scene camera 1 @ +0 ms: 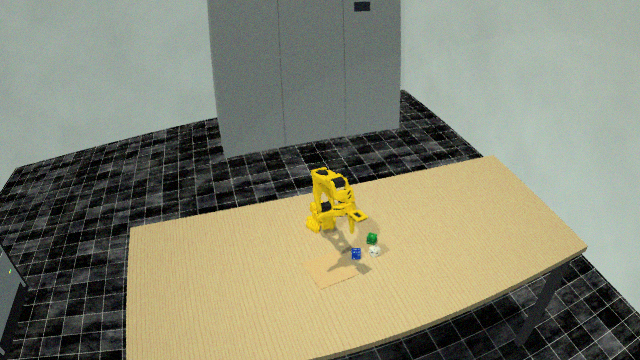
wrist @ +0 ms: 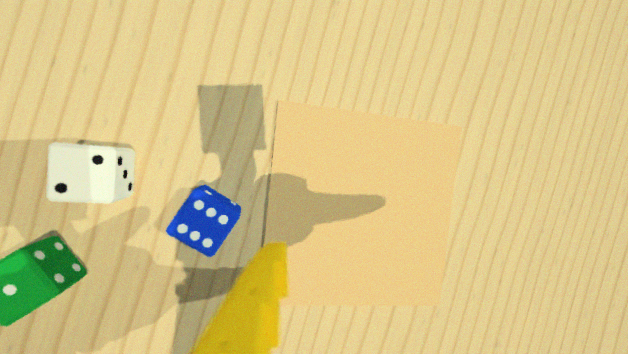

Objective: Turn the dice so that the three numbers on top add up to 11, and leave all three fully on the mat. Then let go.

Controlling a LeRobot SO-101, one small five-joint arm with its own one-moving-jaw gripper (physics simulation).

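Places are measured from the arm's base along level axes (x ahead, y left, z up), in metres.
Where they show: hand, tool point: (scene camera 1: 351, 232) (wrist: 286, 261); arm's base, link origin: (scene camera 1: 322, 227).
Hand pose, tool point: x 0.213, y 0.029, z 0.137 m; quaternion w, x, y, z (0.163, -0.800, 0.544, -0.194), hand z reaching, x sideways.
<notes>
Each offset is from my tool point to the centre of the thing. Level surfaces: height alone.
A blue die {dx -0.023, dy +0.029, dz -0.122 m} (scene camera 1: 356, 253) (wrist: 203, 221) lies on the table beside the thin tan mat {dx +0.006, dy -0.074, dz -0.135 m} (scene camera 1: 324, 280) (wrist: 380, 150), off its edge, with six pips on top. A white die {dx -0.012, dy +0.094, dz -0.122 m} (scene camera 1: 374, 251) (wrist: 85, 172) lies farther from the mat; its upper face appears to show two, a side face three. A green die {dx -0.076, dy +0.108, dz -0.122 m} (scene camera 1: 371, 238) (wrist: 30, 285) is partly cut off at the wrist view's left edge; its upper face appears to show one, a side face four. My gripper (scene camera 1: 353, 227) (wrist: 281, 246) is fully open and empty, raised above the table near the dice. Its moving jaw is outside the wrist view.
The wooden table {dz -0.137 m} (scene camera 1: 210, 280) carries the arm's base behind the dice and mat. The arm's shadow falls across part of the mat and around the blue die. A grey cabinet (scene camera 1: 312, 75) stands on the floor behind the table.
</notes>
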